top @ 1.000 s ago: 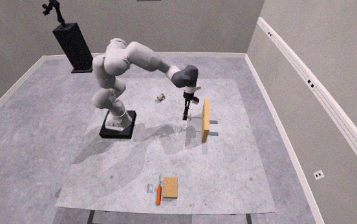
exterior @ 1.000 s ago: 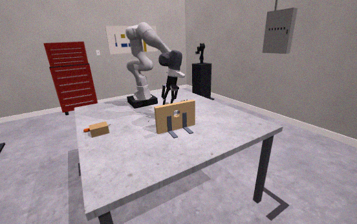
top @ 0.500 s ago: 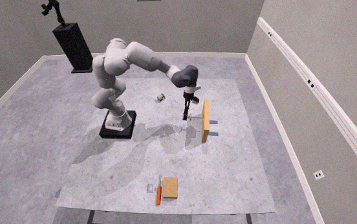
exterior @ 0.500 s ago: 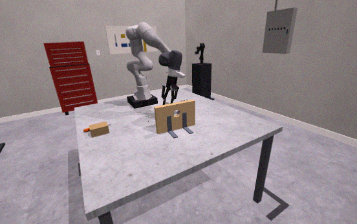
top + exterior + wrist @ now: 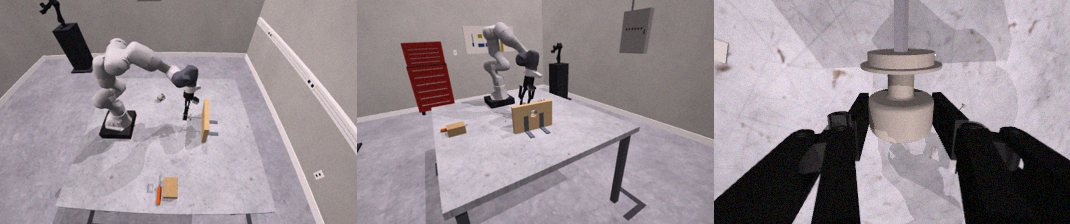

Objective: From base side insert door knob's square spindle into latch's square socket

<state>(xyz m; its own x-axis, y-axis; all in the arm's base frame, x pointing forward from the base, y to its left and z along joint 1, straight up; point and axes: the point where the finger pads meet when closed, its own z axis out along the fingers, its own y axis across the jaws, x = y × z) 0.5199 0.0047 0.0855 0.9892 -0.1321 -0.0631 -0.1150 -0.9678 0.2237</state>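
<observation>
Now: the latch socket 16 cm ahead of my hand, 3 cm to the right of it and 2 cm below it. From my hand the other things lie so: wooden block 52 cm to the right, 12 cm below, 11 cm behind; upright wooden panel 16 cm ahead, 4 cm below, 3 cm to the right; pale chip 20 cm to the left, 15 cm below, 8 cm ahead.
</observation>
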